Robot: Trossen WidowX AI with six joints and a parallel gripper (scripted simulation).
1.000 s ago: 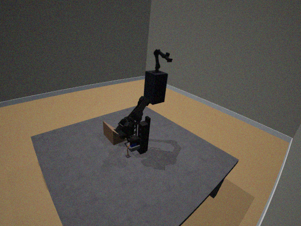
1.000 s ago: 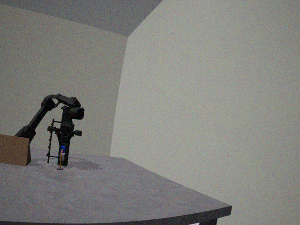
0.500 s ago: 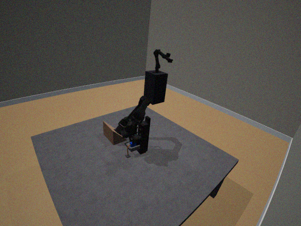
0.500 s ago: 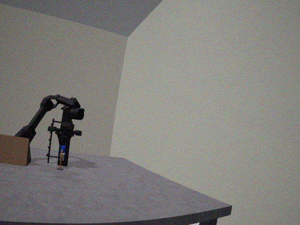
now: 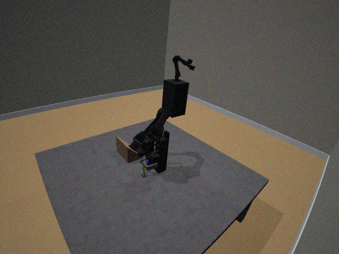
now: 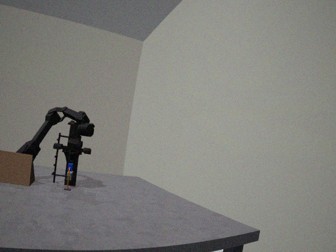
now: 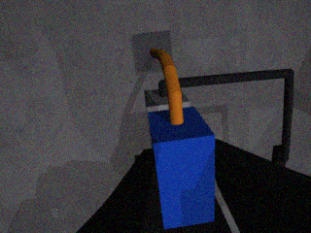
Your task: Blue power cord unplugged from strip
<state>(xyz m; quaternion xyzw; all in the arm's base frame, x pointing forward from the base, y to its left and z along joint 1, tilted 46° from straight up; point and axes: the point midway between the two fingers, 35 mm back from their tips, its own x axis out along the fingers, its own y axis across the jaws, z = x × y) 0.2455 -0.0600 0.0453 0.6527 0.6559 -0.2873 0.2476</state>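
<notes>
My gripper tip is 30 mm to the right of the blue plug.
</notes>
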